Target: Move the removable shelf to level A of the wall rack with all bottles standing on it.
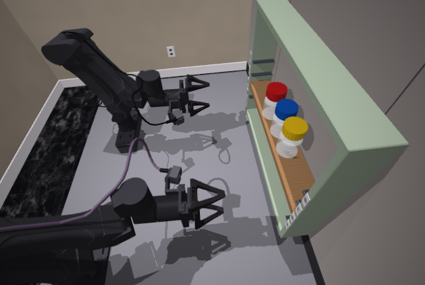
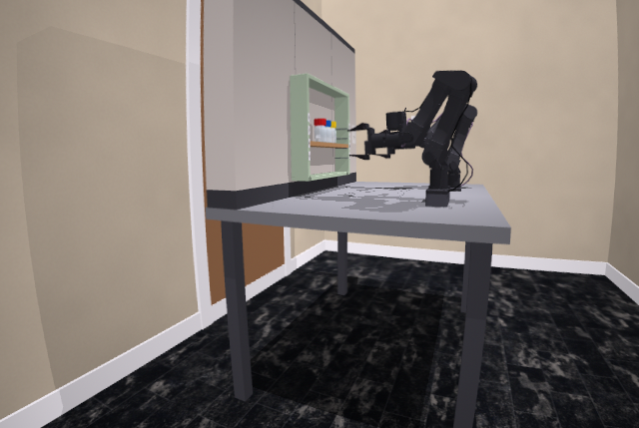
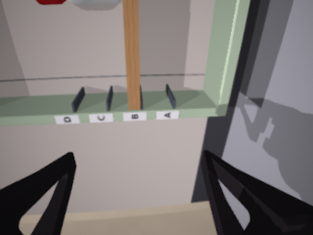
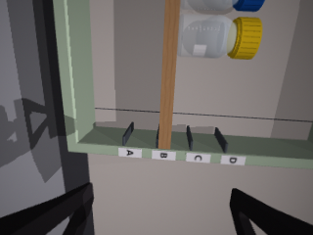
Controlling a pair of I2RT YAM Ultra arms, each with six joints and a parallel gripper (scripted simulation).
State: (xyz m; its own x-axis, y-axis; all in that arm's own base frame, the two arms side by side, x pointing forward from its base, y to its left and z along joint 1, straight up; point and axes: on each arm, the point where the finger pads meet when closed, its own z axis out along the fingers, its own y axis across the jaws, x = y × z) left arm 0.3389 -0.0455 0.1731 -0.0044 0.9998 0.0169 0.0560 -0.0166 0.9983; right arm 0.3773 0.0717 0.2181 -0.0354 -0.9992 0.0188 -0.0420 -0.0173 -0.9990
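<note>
My right gripper is now 180 mm short of the yellow-capped bottle, 130 mm to the right of it and 50 mm below it. Round my right hand: green wall rack (180 mm ahead, 200 mm to the left, 60 mm above); then blue-capped bottle (180 mm ahead, 190 mm to the left, 50 mm above); then wooden shelf (180 mm ahead, 200 mm to the left).
My left hand is 170 mm short of the rack slot and 50 mm to the right of it. From my left hand the other things lie so: green wall rack: 210 mm ahead, 180 mm to the right, 60 mm above; then wooden shelf: 210 mm ahead, 180 mm to the right; then red-capped bottle: 200 mm ahead, 120 mm to the right, 60 mm above.
</note>
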